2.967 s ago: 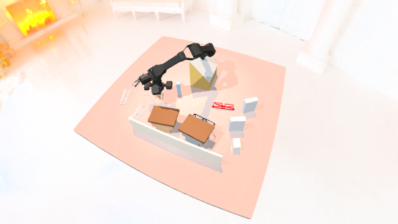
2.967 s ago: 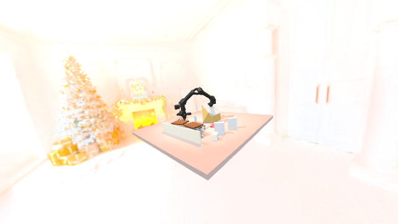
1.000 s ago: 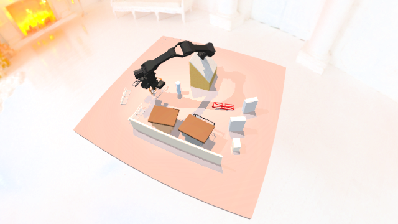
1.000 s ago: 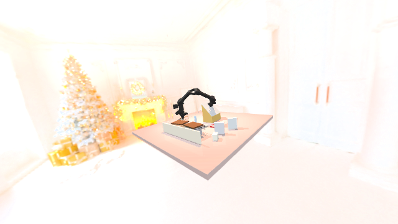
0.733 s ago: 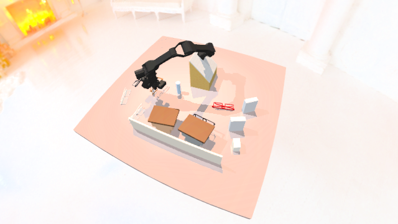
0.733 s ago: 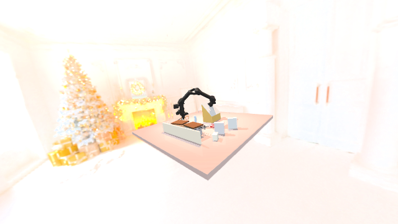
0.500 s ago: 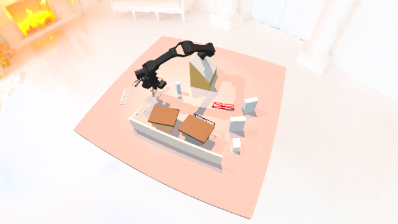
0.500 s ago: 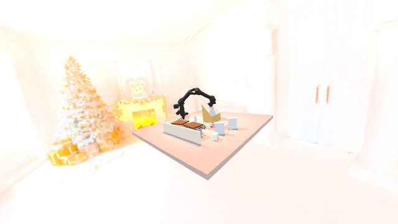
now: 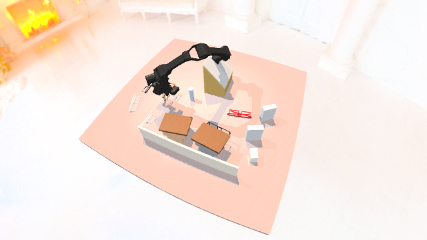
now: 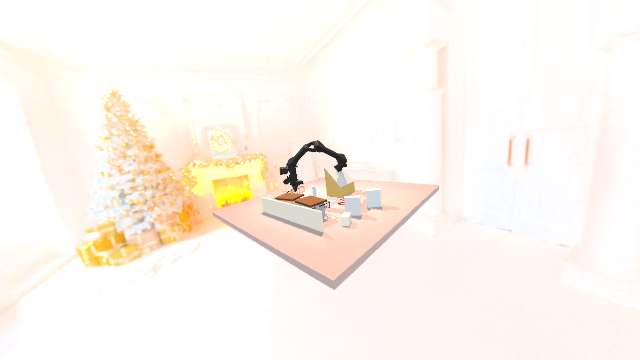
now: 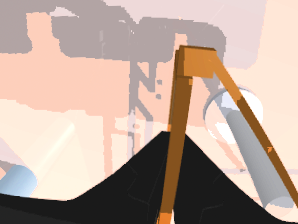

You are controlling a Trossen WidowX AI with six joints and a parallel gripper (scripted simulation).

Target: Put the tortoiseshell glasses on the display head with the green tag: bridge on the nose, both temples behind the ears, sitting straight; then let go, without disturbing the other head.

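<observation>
My gripper tip is now 20 mm past the white post, 40 mm to the left of it and 40 mm above it. Also, from my gripper tip: low white wall: 340 mm ahead, 250 mm to the left, 10 mm below; then pale blue cylinder: 70 mm behind, 150 mm to the left, 10 mm below.
</observation>
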